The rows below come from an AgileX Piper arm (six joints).
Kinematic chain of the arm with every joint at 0, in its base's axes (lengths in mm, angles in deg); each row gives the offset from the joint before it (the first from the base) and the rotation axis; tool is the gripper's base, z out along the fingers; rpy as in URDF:
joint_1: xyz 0 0 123 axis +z
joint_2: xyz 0 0 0 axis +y
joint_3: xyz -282.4 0 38.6 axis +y
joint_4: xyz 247.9 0 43.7 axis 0.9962 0 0.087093
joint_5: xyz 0 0 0 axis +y
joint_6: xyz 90.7 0 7.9 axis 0.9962 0 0.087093
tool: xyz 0 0 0 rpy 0 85.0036 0
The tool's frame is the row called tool.
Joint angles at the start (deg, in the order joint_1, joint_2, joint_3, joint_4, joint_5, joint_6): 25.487 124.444 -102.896 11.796 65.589 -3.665
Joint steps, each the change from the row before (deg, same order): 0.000 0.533 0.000 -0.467 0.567 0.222; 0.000 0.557 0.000 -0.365 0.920 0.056; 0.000 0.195 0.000 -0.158 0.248 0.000; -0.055 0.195 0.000 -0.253 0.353 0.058; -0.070 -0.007 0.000 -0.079 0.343 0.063; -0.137 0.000 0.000 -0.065 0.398 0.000; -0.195 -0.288 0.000 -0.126 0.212 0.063; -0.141 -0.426 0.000 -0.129 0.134 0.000; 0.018 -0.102 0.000 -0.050 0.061 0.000; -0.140 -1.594 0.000 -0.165 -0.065 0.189
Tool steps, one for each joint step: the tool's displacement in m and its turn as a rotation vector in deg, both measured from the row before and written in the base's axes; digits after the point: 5 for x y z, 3 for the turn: 0.00000 -0.00065 -0.00443 -0.833 0.854 0.028; -0.00059 -0.00073 -0.00462 -0.893 1.202 0.224; -0.00009 -0.00026 -0.00160 -0.312 0.337 0.093; 0.00000 -0.00084 -0.00164 -0.432 0.406 0.028; -0.00022 -0.00080 0.00000 -0.192 0.286 -0.048; -0.00006 -0.00127 -0.00005 -0.203 0.337 -0.048; 0.00017 -0.00178 0.00220 -0.065 -0.107 -0.182; -0.00006 -0.00143 0.00328 0.019 -0.316 -0.079; -0.00023 -0.00003 0.00078 -0.023 -0.057 0.043; -0.00115 -0.00200 0.01237 0.552 -1.538 -0.290
